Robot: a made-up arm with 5 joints.
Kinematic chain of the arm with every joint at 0, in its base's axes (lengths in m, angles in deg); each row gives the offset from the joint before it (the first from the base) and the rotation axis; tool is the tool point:
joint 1: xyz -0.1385 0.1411 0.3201 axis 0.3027 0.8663 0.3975
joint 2: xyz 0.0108 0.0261 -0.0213 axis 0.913 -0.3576 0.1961
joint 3: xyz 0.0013 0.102 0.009 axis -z
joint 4: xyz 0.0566 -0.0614 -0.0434 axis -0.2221 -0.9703 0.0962
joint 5: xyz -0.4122 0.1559 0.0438 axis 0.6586 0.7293 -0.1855
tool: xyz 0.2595 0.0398 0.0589
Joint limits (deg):
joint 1: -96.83..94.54
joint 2: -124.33..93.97
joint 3: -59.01..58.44
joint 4: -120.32..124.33
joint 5: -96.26..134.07
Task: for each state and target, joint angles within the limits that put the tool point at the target. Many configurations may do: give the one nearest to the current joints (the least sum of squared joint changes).
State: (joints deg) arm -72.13 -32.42 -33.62 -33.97 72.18
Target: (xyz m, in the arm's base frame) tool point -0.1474 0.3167 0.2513
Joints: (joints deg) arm -55.20 -19.19 -59.01 -49.79 47.52
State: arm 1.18 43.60 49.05 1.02 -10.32
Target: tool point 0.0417 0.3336 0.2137
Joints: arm -37.83 -0.05 58.44 30.50 26.09
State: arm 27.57 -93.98 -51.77 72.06 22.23
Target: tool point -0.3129 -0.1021 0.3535
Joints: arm 48.91 -114.29 -47.73 103.26 -4.92
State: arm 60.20 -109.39 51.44 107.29 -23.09
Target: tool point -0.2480 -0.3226 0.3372
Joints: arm 50.02 -124.33 34.70 105.31 -61.44
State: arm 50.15 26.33 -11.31 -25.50 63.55
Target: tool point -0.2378 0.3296 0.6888
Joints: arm 64.49 29.57 17.26 -31.34 107.99
